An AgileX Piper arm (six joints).
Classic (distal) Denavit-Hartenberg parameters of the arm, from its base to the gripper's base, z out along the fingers. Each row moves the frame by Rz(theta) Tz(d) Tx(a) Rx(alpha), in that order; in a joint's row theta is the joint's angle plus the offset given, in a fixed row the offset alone. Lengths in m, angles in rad.
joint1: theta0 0, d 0.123, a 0, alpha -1.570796
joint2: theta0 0.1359, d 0, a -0.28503, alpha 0
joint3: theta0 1.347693, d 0, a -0.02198, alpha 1.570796
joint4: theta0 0, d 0.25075, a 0, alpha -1.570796
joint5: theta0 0, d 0, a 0, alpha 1.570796
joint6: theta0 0, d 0.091, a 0, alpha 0
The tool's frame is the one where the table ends.
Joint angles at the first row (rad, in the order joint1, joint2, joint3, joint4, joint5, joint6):
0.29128 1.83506 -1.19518 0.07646 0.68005 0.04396
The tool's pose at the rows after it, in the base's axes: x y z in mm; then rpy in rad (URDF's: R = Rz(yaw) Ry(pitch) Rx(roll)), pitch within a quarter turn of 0, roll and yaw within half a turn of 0:
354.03, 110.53, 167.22, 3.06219, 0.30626, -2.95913
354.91, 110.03, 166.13, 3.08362, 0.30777, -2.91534
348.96, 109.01, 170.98, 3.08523, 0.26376, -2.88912
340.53, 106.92, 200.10, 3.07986, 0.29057, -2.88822
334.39, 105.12, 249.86, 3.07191, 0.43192, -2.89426
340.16, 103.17, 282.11, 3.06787, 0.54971, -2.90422
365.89, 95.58, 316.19, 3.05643, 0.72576, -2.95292
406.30, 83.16, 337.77, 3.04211, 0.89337, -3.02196
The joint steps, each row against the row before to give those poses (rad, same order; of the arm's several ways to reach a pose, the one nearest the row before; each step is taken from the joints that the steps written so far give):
0.00000 0.05279 0.00427 0.00000 -0.03037 -0.00105
0.00000 0.00441 -0.00232 -0.01329 -0.00049 -0.03124
0.00000 -0.01667 -0.00126 0.00755 0.06326 -0.02772
0.00000 -0.07931 -0.00776 0.00214 0.06023 0.00020
0.00001 -0.11455 -0.03505 -0.00002 0.00788 0.00402
-0.00976 -0.03609 -0.06513 0.00034 -0.01648 -0.00335
-0.03767 0.02451 -0.12880 0.00283 -0.07209 -0.00208
-0.05131 0.09330 -0.16451 0.00001 -0.09698 -0.00002

